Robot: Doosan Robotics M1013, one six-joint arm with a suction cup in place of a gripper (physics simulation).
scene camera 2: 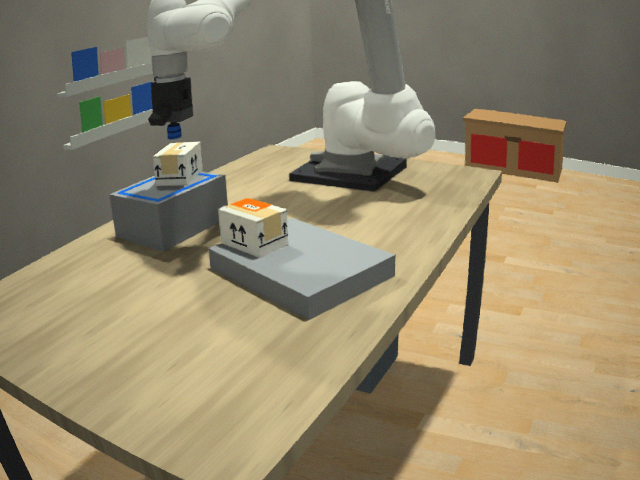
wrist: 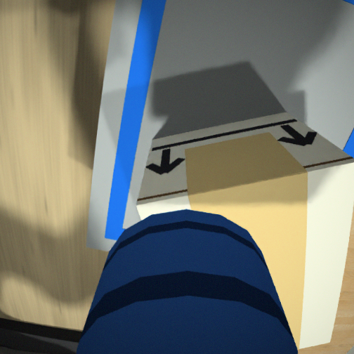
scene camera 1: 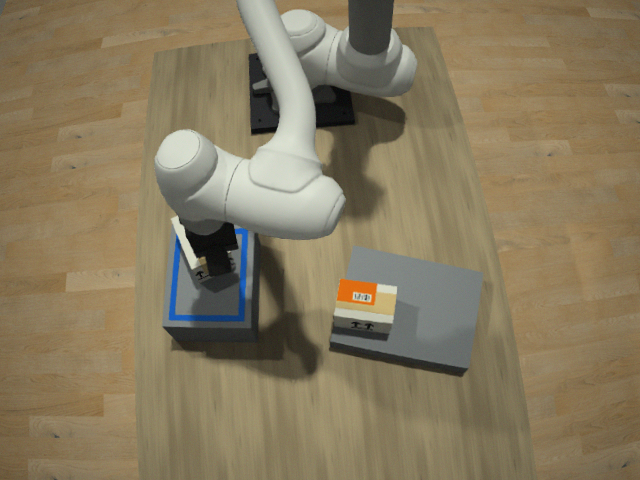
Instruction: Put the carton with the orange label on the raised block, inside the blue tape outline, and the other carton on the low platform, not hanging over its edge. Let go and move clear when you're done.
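The carton with the orange label [scene camera 1: 366, 308] [scene camera 2: 245, 229] stands upright on the low platform [scene camera 1: 439, 315] [scene camera 2: 320, 263], close to its left edge in scene camera 1. The other carton [scene camera 1: 187, 246] [scene camera 2: 178, 167] [wrist: 250, 210] stands turned at the back left part of the raised block [scene camera 1: 211, 332] [scene camera 2: 139, 219]. The blue tape outline [scene camera 1: 206, 317] [scene camera 2: 138, 196] [wrist: 134, 100] is partly hidden by this carton. My gripper, a blue suction cup [scene camera 2: 174, 131] [wrist: 187, 280], is open, a small gap above this carton's top. The arm hides the cup and much of this carton in scene camera 1.
The raised block and low platform stand apart on the wooden table [scene camera 1: 320, 413] [scene camera 2: 155, 335]. The arm's black base plate [scene camera 1: 263, 121] [scene camera 2: 336, 178] is at the back. Wall shelves [scene camera 2: 105, 131] and a brown cabinet [scene camera 2: 511, 121] are beyond the table.
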